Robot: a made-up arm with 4 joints.
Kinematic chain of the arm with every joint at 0, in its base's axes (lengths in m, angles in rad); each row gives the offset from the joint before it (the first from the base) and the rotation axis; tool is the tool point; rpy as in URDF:
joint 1: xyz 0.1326 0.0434 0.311 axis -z
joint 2: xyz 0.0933 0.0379 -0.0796 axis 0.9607 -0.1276 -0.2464
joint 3: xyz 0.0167 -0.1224 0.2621 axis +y
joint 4: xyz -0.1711 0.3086 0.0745 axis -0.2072 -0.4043 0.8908
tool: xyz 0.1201 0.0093 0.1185 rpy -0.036 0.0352 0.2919
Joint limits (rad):
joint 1: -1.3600..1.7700
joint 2: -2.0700..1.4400
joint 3: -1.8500..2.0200
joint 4: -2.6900..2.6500
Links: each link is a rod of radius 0.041 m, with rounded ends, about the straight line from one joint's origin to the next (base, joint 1, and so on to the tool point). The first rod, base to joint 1, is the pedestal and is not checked.
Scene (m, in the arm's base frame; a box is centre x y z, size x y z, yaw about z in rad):
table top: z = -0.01
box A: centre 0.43 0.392 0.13 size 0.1 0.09 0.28 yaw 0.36
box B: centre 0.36 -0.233 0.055 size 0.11 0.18 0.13 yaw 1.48
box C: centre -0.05 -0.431 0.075 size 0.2 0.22 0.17 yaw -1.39
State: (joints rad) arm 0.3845 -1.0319 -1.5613 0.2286
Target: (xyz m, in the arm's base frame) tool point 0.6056 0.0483 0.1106
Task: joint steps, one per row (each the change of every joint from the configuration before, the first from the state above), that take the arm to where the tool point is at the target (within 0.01 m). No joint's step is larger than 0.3 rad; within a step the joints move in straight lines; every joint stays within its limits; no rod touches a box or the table.
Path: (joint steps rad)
1: 0.1736 0.1592 0.2457 0.0133
2: 0.1736 0.1593 0.2457 0.0133
3: 0.1735 0.1592 0.2456 0.0133
4: 0.1736 0.1592 0.2457 0.0132
5: 0.1728 -0.2930 0.0795 -0.0783
6: 0.1728 -0.2931 0.0794 -0.0783
7: 0.1728 -0.2931 0.0795 -0.0783
8: 0.1728 -0.2930 0.0794 -0.0783

